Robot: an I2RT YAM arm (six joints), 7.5 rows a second.
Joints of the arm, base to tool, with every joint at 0 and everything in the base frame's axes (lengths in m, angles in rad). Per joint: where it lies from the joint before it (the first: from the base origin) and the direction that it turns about. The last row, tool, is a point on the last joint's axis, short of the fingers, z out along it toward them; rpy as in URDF.
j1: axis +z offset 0 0 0.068
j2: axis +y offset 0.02 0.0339 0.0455
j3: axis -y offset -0.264 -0.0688 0
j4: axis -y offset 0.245 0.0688 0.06
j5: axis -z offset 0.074 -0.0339 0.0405
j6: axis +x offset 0.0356 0 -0.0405
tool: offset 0 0 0 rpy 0 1.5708 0
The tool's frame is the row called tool.
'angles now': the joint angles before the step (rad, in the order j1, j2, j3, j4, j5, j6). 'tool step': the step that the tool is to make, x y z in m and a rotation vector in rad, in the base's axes. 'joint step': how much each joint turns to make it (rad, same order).
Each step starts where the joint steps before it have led.
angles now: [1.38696, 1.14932, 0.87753, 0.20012, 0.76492, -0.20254]
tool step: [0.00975, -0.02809, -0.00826, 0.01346, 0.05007, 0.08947]
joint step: [-0.08188, -0.11611, -0.08030, -0.06369, -0.17518, 0.04744]
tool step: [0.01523, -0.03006, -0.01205, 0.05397, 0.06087, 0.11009]
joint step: [-0.14161, -0.11544, -0.09632, -0.01339, -0.25780, 0.05655]
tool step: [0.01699, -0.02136, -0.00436, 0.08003, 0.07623, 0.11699]
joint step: [-0.16403, -0.05762, -0.04469, 0.00670, -0.28884, 0.08241]
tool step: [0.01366, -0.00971, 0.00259, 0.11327, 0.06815, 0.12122]
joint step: [-0.12224, 0.00100, -0.01576, 0.07736, -0.24864, 0.11143]
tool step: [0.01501, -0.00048, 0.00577, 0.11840, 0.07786, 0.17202]
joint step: [-0.09469, 0.05909, 0.00667, 0.13889, -0.26289, 0.15368]
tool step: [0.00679, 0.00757, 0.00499, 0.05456, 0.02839, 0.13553]
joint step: [-0.01694, 0.06407, 0.02019, 0.10660, -0.14562, 0.08676]
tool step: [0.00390, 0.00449, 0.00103, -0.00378, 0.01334, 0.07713]
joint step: [-0.00777, 0.03550, 0.01987, 0.01718, -0.08324, 0.02264]
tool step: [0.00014, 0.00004, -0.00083, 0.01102, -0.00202, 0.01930]
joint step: [-0.00270, 0.00494, -0.00772, 0.03004, -0.02080, 0.01284]
